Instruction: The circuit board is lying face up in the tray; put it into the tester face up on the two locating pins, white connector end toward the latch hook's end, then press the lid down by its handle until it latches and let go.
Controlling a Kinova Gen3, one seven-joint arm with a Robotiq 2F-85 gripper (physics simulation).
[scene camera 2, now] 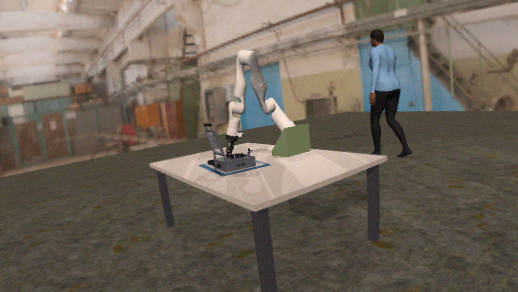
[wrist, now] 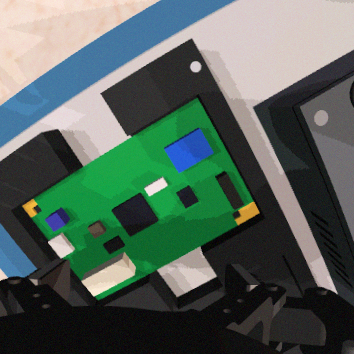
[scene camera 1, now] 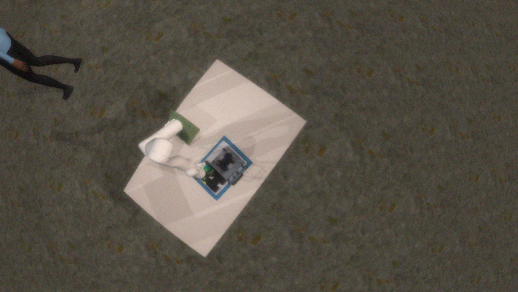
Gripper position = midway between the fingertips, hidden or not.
In view: the gripper (wrist: 147, 279) and a green circuit board (wrist: 171, 187).
